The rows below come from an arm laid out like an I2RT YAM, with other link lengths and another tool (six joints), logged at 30 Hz.
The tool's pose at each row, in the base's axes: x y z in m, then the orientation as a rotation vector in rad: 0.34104 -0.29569 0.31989 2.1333 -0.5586 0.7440; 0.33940 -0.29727 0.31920 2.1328 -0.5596 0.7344; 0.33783 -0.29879 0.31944 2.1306 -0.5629 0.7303; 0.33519 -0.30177 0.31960 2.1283 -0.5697 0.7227; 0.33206 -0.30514 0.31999 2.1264 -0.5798 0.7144; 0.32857 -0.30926 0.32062 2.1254 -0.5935 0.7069; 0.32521 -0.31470 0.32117 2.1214 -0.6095 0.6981; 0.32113 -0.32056 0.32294 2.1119 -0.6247 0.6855
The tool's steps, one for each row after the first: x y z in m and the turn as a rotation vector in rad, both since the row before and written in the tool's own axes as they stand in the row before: -0.00144 0.00155 0.00109 -0.0041 -0.0060 -0.0030; -0.00078 0.00197 0.00060 -0.0037 -0.0028 0.0007; -0.00140 0.00342 0.00149 -0.0054 -0.0062 0.0019; -0.00154 0.00406 0.00156 -0.0055 -0.0080 0.0040; -0.00150 0.00484 0.00197 -0.0046 -0.0091 0.0070; -0.00118 0.00547 0.00314 -0.0078 -0.0097 0.0081; -0.00075 0.00680 0.00270 -0.0140 -0.0096 0.0062
